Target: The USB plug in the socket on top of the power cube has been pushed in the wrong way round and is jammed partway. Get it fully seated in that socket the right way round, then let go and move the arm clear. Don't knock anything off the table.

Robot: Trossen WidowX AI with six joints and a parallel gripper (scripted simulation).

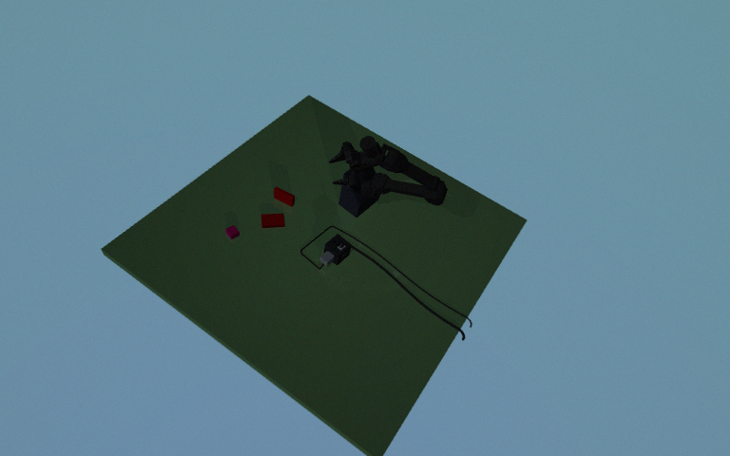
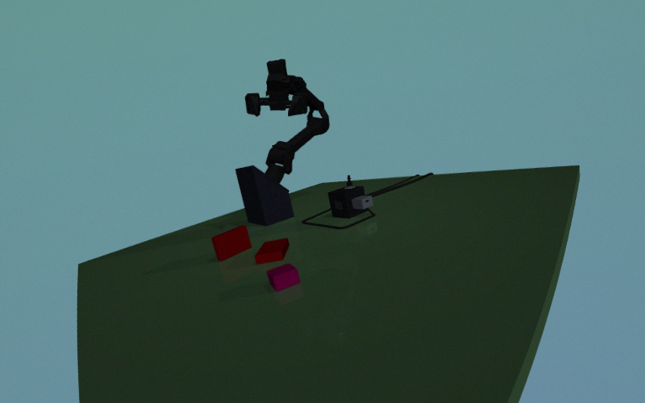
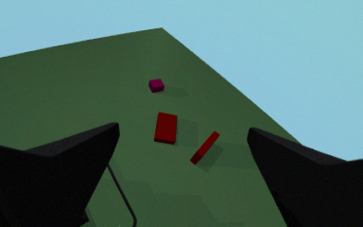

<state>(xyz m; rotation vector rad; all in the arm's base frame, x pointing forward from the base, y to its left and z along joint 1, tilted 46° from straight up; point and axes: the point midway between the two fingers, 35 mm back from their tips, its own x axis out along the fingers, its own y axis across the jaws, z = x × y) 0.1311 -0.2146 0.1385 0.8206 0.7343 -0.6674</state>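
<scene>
The grey USB plug lies 24 cm below my gripper tip, 15 cm to the left of it and 10 cm ahead of it. The rest, counted from my gripper tip: magenta block (32 cm below, 28 cm to the right, 26 cm ahead).
</scene>
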